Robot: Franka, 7 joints.
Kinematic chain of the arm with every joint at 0, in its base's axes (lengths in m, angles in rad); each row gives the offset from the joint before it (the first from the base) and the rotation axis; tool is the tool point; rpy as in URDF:
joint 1: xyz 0 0 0.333 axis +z
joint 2: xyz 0 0 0 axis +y
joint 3: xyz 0 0 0.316 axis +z
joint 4: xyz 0.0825 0 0 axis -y
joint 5: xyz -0.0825 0 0.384 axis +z
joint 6: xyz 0 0 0 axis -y
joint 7: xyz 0.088 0 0 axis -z
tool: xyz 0 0 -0.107 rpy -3.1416 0 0
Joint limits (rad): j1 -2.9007..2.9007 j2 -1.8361..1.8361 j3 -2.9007..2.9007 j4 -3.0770..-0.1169 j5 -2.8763..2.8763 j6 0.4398..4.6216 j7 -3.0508..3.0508
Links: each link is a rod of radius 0.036 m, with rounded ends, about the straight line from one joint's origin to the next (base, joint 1, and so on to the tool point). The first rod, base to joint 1, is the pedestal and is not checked.
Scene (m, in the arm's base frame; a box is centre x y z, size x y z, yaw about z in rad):
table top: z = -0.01
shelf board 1: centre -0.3 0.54 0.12 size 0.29 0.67 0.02 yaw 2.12
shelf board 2: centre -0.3 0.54 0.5 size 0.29 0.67 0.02 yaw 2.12
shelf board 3: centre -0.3 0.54 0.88 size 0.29 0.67 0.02 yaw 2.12
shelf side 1: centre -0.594 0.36 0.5 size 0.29 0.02 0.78 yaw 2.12
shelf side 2: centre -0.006 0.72 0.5 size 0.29 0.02 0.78 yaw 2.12
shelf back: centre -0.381 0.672 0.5 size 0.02 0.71 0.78 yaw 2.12
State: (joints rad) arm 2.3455 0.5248 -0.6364 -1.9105 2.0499 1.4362 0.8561
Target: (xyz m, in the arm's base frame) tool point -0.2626 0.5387 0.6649
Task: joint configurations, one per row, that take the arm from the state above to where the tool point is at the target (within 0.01 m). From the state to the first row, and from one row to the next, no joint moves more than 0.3 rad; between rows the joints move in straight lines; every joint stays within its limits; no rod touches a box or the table.
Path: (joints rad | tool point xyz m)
1: 2.2917 0.3314 -0.6858 -2.1941 1.9268 1.2950 0.8561 | -0.1548 0.5292 0.3327
2: 2.2379 0.1379 -0.7351 -2.4776 1.8036 1.1538 0.8561 | -0.1025 0.4419 0.3307
3: 2.1841 -0.0555 -0.7845 -2.7612 1.6805 1.0126 0.8561 | -0.0800 0.3414 0.3300
4: 2.2507 -0.3158 -0.6798 -2.5658 1.7156 0.9541 0.8561 | -0.1168 0.3581 0.4915
5: 2.3174 -0.5760 -0.5751 -2.3703 1.7508 0.8956 0.8561 | -0.1177 0.3018 0.6649
6: 2.3455 -0.3397 -0.5853 -2.1451 1.8618 1.0480 0.8561 | -0.1557 0.3902 0.6791
7: 2.3737 -0.1033 -0.5954 -1.9198 1.9728 1.2004 0.8561 | -0.2038 0.4705 0.6795
8: 2.4019 0.1331 -0.6056 -1.6945 2.0838 1.3527 0.8561 | -0.2626 0.5387 0.6649

